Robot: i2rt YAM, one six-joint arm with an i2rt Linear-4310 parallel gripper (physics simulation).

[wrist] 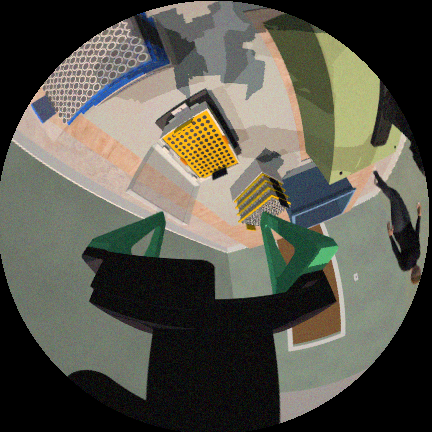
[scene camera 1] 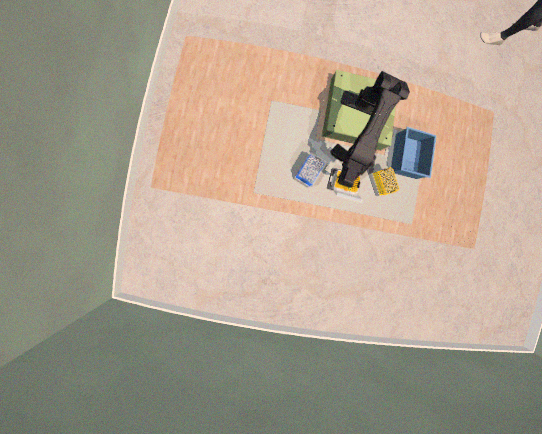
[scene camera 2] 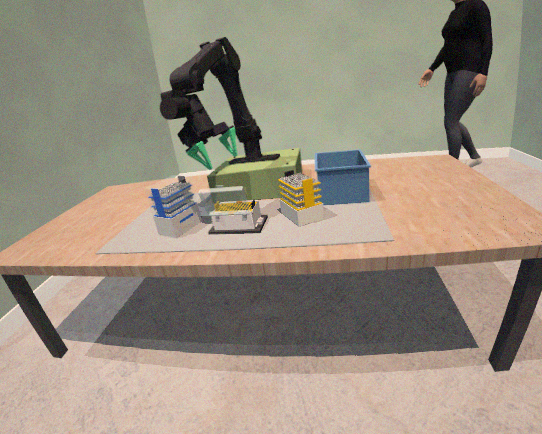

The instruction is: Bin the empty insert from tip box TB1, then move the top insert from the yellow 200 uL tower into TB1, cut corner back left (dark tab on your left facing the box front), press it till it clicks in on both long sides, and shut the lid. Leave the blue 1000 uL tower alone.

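My gripper is open and empty, high above and behind TB1; the arm hides it in scene camera 1. TB1 is a white box with its translucent lid open. A yellow insert with empty holes sits in it, its dark tab on the right in scene camera 2. The yellow tower stands right of TB1, with stacked inserts. The blue tower stands left.
A blue bin stands behind and right of the yellow tower. The green robot base is behind TB1. A grey mat lies under the towers. A person is beyond the table.
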